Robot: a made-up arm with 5 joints.
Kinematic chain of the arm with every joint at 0, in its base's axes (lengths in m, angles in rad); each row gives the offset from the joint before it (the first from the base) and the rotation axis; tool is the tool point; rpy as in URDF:
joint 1: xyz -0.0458 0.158 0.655 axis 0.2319 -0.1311 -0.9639
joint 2: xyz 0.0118 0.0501 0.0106 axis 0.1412 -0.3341 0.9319
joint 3: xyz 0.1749 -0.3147 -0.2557 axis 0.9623 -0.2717 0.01
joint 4: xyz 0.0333 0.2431 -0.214 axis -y
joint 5: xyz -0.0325 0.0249 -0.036 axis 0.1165 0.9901 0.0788
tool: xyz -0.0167 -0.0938 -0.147 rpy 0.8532 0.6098 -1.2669
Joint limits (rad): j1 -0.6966..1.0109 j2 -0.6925..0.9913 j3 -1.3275..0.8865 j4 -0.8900..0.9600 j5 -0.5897..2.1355
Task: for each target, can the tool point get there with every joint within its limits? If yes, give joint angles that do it. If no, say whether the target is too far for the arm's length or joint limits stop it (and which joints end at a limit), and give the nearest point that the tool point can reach.
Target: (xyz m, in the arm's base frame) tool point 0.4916 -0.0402 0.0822
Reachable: yes | joints -0.1111 0.7504 -1.0556 0.4750 0.6282
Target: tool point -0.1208 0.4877 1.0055
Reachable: no: joint limits stop it (at a limit: joint 1, joint 2, joint 3, joint 4, joint 5) | nearest point 0.0727 0.3712 0.4992 | short by 0.554 m
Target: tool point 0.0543 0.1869 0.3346
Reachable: yes | joints -0.0017 0.2449 0.6518 -0.1507 1.7658
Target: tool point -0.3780 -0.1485 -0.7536
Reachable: no: too far | nearest point -0.2595 -0.0551 -0.0995 | short by 0.671 m
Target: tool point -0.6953 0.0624 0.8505
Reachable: no: joint limits stop it (at a limit: joint 2, joint 3) | nearest point -0.5213 -0.0044 0.2979 | short by 0.583 m
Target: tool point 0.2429 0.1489 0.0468
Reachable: yes | joints -0.2696 0.6939 -0.3831 -0.0062 0.8509
